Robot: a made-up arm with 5 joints. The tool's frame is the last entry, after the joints. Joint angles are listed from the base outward.
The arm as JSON. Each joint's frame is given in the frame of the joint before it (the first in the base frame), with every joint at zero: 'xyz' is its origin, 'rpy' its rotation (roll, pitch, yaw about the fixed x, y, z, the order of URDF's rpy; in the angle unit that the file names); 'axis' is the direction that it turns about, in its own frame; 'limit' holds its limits. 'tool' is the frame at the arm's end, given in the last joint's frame.
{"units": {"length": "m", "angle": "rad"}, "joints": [
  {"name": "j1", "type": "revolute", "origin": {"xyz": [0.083, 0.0, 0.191], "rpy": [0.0, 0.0, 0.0]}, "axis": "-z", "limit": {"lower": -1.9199, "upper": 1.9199}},
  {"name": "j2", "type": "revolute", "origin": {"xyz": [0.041, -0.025, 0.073], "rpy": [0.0, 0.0, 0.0]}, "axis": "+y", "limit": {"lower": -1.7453, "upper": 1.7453}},
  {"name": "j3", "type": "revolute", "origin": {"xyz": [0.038, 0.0, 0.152], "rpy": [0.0, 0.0, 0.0]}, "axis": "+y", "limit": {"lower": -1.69, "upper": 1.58}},
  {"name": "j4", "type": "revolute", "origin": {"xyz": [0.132, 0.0, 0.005], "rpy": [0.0, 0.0, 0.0]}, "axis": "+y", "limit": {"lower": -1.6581, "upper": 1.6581}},
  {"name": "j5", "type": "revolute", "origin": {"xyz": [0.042, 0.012, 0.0], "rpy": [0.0, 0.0, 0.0]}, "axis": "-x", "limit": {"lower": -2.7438, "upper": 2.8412}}
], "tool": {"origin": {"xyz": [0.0, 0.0, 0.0], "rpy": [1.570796, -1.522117, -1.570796]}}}
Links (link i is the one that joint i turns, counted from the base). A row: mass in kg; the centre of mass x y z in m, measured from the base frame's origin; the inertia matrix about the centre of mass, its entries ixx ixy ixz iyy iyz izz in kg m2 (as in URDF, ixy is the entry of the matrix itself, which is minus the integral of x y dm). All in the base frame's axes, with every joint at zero. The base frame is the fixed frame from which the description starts. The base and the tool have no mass.
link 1: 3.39; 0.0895 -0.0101 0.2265; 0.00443 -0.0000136 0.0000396 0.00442 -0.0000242 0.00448
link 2: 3.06; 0.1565 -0.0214 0.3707; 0.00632 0 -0.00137 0.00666 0 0.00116
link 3: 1.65; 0.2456 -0.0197 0.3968; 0.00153 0 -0.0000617 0.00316 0 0.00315
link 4: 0.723; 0.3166 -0.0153 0.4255; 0.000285 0.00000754 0 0.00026 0 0.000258
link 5: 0.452; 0.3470 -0.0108 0.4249; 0.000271 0 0 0.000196 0 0.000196
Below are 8 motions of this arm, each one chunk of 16 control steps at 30 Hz.
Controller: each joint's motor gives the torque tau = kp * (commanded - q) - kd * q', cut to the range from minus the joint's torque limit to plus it. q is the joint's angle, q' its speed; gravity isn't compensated. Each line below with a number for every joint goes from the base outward.
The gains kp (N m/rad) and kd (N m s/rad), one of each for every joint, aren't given. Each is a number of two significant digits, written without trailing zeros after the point. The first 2 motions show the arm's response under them.
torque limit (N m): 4.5 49 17 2.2 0.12
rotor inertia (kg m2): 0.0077 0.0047 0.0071 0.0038 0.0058
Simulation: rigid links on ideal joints. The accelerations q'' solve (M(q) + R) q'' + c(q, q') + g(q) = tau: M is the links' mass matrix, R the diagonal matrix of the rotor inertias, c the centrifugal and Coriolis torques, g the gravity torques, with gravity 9.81 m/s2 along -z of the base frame. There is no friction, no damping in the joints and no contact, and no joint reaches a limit. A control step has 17 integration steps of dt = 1/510 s. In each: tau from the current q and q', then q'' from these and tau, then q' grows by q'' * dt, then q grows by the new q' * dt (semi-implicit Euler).
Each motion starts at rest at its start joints. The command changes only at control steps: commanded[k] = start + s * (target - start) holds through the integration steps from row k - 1 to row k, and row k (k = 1, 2, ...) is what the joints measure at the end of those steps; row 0 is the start. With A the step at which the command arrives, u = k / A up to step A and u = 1 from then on. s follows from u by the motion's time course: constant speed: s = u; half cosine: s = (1 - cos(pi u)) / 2; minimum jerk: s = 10 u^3 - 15 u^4 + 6 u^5; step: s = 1 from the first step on.
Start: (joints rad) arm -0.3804 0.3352 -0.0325 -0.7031 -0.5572
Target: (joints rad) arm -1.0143 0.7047 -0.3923 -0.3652 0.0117
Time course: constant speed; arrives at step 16
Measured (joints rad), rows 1 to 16:
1: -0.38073 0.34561 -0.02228 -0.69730 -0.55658
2: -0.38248 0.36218 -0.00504 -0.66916 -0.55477
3: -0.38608 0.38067 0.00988 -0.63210 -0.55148
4: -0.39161 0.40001 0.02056 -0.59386 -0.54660
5: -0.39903 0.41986 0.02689 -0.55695 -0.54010
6: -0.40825 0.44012 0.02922 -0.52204 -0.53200
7: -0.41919 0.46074 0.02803 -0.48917 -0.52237
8: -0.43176 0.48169 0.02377 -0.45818 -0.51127
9: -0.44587 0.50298 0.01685 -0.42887 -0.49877
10: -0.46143 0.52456 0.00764 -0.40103 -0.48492
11: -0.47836 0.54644 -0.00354 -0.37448 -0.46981
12: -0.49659 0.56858 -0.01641 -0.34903 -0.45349
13: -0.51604 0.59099 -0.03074 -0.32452 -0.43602
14: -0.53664 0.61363 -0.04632 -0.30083 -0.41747
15: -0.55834 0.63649 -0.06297 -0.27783 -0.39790
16: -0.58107 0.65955 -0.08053 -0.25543 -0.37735
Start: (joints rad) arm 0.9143 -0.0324 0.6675 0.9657 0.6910
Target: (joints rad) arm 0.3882 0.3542 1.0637 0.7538 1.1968
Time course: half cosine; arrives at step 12
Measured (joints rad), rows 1 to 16:
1: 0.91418 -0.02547 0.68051 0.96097 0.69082
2: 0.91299 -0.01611 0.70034 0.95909 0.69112
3: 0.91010 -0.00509 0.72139 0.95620 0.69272
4: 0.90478 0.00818 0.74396 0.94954 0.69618
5: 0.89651 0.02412 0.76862 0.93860 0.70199
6: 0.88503 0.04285 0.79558 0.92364 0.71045
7: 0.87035 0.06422 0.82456 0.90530 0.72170
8: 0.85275 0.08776 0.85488 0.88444 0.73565
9: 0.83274 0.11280 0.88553 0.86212 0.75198
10: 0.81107 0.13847 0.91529 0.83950 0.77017
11: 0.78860 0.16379 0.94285 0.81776 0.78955
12: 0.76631 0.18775 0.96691 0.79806 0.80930
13: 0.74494 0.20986 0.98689 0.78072 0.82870
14: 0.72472 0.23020 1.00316 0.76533 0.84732
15: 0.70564 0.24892 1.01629 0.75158 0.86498
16: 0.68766 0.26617 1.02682 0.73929 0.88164
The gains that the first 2 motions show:
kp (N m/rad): 7.6 40 14 1.7 0.24
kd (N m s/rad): 4.5 16 3.5 0.34 0.15
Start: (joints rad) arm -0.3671 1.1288 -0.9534 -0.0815 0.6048
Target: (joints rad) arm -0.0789 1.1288 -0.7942 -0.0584 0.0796
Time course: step
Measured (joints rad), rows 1 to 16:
1: -0.36410 1.13809 -0.93037 -0.08324 0.59515
2: -0.35676 1.15578 -0.89202 -0.06012 0.57648
3: -0.34663 1.17521 -0.85229 -0.02536 0.55546
4: -0.33478 1.19414 -0.81574 0.00948 0.53436
5: -0.32196 1.21172 -0.78375 0.03991 0.51387
6: -0.30872 1.22774 -0.75644 0.06477 0.49416
7: -0.29547 1.24219 -0.73345 0.08425 0.47524
8: -0.28246 1.25517 -0.71428 0.09906 0.45709
9: -0.26990 1.26683 -0.69838 0.11002 0.43970
10: -0.25788 1.27730 -0.68525 0.11789 0.42304
11: -0.24647 1.28670 -0.67447 0.12335 0.40711
12: -0.23571 1.29515 -0.66563 0.12696 0.39190
13: -0.22559 1.30275 -0.65841 0.12917 0.37739
14: -0.21610 1.30960 -0.65254 0.13034 0.36356
15: -0.20722 1.31578 -0.64779 0.13076 0.35040
16: -0.19892 1.32136 -0.64395 0.13064 0.33788

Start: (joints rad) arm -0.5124 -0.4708 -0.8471 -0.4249 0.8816
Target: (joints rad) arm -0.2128 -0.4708 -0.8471 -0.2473 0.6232
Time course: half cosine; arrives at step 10
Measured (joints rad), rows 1 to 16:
1: -0.51203 -0.47255 -0.84043 -0.43223 0.88117
2: -0.51055 -0.47386 -0.83352 -0.43918 0.87997
3: -0.50742 -0.47498 -0.82722 -0.44217 0.87773
4: -0.50221 -0.47597 -0.82155 -0.44080 0.87410
5: -0.49476 -0.47687 -0.81646 -0.43509 0.86884
6: -0.48517 -0.47768 -0.81187 -0.42545 0.86185
7: -0.47378 -0.47840 -0.80771 -0.41266 0.85324
8: -0.46116 -0.47905 -0.80391 -0.39780 0.84332
9: -0.44799 -0.47962 -0.80043 -0.38215 0.83252
10: -0.43507 -0.48013 -0.79721 -0.36710 0.82141
11: -0.42282 -0.48056 -0.79425 -0.35353 0.81050
12: -0.41125 -0.48095 -0.79155 -0.34156 0.80004
13: -0.40032 -0.48128 -0.78910 -0.33104 0.79013
14: -0.38999 -0.48158 -0.78687 -0.32181 0.78078
15: -0.38023 -0.48185 -0.78486 -0.31371 0.77197
16: -0.37100 -0.48209 -0.78304 -0.30661 0.76369

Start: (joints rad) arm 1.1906 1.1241 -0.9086 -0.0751 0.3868
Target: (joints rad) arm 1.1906 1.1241 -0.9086 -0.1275 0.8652
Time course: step
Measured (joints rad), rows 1 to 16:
1: 1.19060 1.13582 -0.89989 -0.07791 0.39556
2: 1.19056 1.15389 -0.87846 -0.06290 0.41458
3: 1.19050 1.17295 -0.85492 -0.03852 0.43817
4: 1.19043 1.19132 -0.83289 -0.01356 0.46330
5: 1.19038 1.20839 -0.81353 0.00848 0.48844
6: 1.19035 1.22401 -0.79702 0.02666 0.51282
7: 1.19033 1.23820 -0.78319 0.04106 0.53613
8: 1.19033 1.25105 -0.77173 0.05214 0.55823
9: 1.19035 1.26268 -0.76231 0.06046 0.57910
10: 1.19037 1.27321 -0.75462 0.06654 0.59879
11: 1.19040 1.28272 -0.74838 0.07084 0.61733
12: 1.19043 1.29134 -0.74336 0.07376 0.63479
13: 1.19046 1.29914 -0.73933 0.07561 0.65123
14: 1.19050 1.30621 -0.73614 0.07666 0.66672
15: 1.19053 1.31262 -0.73364 0.07710 0.68132
16: 1.19055 1.31843 -0.73169 0.07711 0.69508

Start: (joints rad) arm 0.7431 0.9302 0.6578 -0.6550 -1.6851
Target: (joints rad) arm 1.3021 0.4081 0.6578 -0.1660 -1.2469
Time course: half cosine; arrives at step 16
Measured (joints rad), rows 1 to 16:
1: 0.74324 0.94172 0.65444 -0.64561 -1.68532
2: 0.74368 0.95362 0.65352 -0.62276 -1.68616
3: 0.74500 0.96291 0.65334 -0.59743 -1.68690
4: 0.74767 0.96893 0.65314 -0.57165 -1.68683
5: 0.75211 0.97132 0.65280 -0.54513 -1.68540
6: 0.75863 0.96989 0.65236 -0.51726 -1.68226
7: 0.76747 0.96463 0.65191 -0.48763 -1.67720
8: 0.77872 0.95566 0.65153 -0.45615 -1.67012
9: 0.79240 0.94327 0.65129 -0.42303 -1.66102
10: 0.80837 0.92787 0.65123 -0.38874 -1.65001
11: 0.82642 0.91000 0.65141 -0.35395 -1.63726
12: 0.84621 0.89028 0.65185 -0.31946 -1.62304
13: 0.86734 0.86941 0.65256 -0.28616 -1.60769
14: 0.88931 0.84815 0.65357 -0.25497 -1.59158
15: 0.91160 0.82725 0.65486 -0.22679 -1.57516
16: 0.93363 0.80748 0.65640 -0.20246 -1.55886

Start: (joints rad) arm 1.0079 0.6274 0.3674 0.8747 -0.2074
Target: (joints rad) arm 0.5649 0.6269 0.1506 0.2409 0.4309
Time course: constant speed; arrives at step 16
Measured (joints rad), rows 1 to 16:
1: 1.00753 0.63903 0.37147 0.86342 -0.20685
2: 1.00601 0.65289 0.37894 0.84734 -0.20503
3: 1.00321 0.66583 0.38417 0.82922 -0.20148
4: 0.99909 0.67775 0.38666 0.80801 -0.19609
5: 0.99365 0.68872 0.38670 0.78395 -0.18886
6: 0.98694 0.69882 0.38468 0.75761 -0.17984
7: 0.97902 0.70814 0.38096 0.72957 -0.16912
8: 0.96996 0.71677 0.37583 0.70028 -0.15678
9: 0.95981 0.72475 0.36957 0.67011 -0.14288
10: 0.94865 0.73216 0.36236 0.63932 -0.12751
11: 0.93654 0.73904 0.35440 0.60813 -0.11075
12: 0.92353 0.74545 0.34581 0.57667 -0.09266
13: 0.90967 0.75142 0.33672 0.54506 -0.07331
14: 0.89501 0.75700 0.32722 0.51337 -0.05276
15: 0.87961 0.76221 0.31738 0.48166 -0.03107
16: 0.86349 0.76708 0.30728 0.44996 -0.00830

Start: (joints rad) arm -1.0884 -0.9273 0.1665 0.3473 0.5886
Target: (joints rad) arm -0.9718 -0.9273 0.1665 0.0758 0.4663
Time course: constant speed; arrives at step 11
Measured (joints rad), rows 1 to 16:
1: -1.08794 -0.93229 0.18278 0.35728 0.58902
2: -1.08674 -0.93640 0.20373 0.37838 0.59044
3: -1.08515 -0.93976 0.22379 0.39739 0.59227
4: -1.08309 -0.94276 0.24193 0.41101 0.59398
5: -1.08057 -0.94550 0.25803 0.41896 0.59528
6: -1.07760 -0.94802 0.27221 0.42175 0.59603
7: -1.07420 -0.95036 0.28468 0.42006 0.59619
8: -1.07040 -0.95253 0.29563 0.41454 0.59573
9: -1.06622 -0.95454 0.30523 0.40575 0.59469
10: -1.06169 -0.95641 0.31364 0.39421 0.59306
11: -1.05682 -0.95814 0.32101 0.38032 0.59089
12: -1.05213 -0.95978 0.32729 0.36692 0.58838
13: -1.04769 -0.96132 0.33272 0.35524 0.58576
14: -1.04349 -0.96276 0.33748 0.34526 0.58317
15: -1.03953 -0.96409 0.34165 0.33678 0.58066
16: -1.03578 -0.96532 0.34532 0.32959 0.57825

